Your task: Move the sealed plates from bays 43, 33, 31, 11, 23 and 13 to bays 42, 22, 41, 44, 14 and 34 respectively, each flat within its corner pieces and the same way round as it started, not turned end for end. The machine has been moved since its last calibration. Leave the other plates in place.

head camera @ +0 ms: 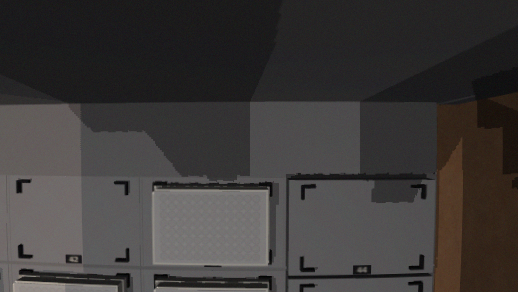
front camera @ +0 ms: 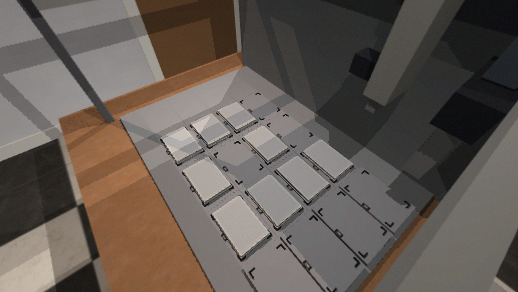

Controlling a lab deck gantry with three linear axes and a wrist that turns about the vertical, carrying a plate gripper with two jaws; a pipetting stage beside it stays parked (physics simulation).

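Seen in the pictures: gripper, fingertip midpoint: [front camera: 422,159]; robot's base, link origin: [front camera: 160,140].
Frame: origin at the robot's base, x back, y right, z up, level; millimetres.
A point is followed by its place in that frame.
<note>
Sealed pale plates lie in bay 43 [front camera: 327,159] @[x -400, y -356, z 14 mm] [head camera: 211,226] @[x -397, y -364, z 14 mm], bay 33 [front camera: 302,178] @[x -400, y -251, z 14 mm] [head camera: 212,288] @[x -397, y -296, z 14 mm], bay 31 [front camera: 236,116] @[x -74, y -254, z 14 mm], bay 11 [front camera: 182,145] @[x -79, y -43, z 14 mm], bay 23 [front camera: 274,200] @[x -401, y -146, z 15 mm] and bay 13 [front camera: 241,226] @[x -402, y -40, z 15 mm]. Bay 42 [front camera: 296,129] @[x -245, y -385, z 0 mm] [head camera: 65,220] @[x -222, y -364, z 0 mm] and bay 44 [front camera: 384,197] @[x -574, y -376, z 14 mm] [head camera: 355,225] @[x -551, y -364, z 15 mm] hold no plate. Bay 22 [front camera: 237,161] @[x -229, y -148, z 0 mm], bay 34 [front camera: 350,220] @[x -556, y -255, z 15 mm], bay 14 [front camera: 285,272] @[x -538, y -55, z 15 mm] and bay 41 also stand without plates. My gripper's jaws cannot be made out among the dark machine parts at the upper right of the front view; the head view does not show them.
Other plates lie in bay 32 [front camera: 266,143] @[x -238, y -255, z 15 mm] [head camera: 70,286] @[x -238, y -295, z 14 mm], bay 21 [front camera: 211,130] @[x -79, y -149, z 14 mm] and bay 12 [front camera: 207,180] @[x -239, y -40, z 14 mm]. A pale column [front camera: 410,50] @[x -468, y -329, z 380 mm] hangs over the deck's far right side. A dark wall [front camera: 295,55] @[x -95, y -499, z 168 mm] rises behind row 4. A thin post [front camera: 70,65] @[x 207, y 104, z 211 mm] stands at the left.
</note>
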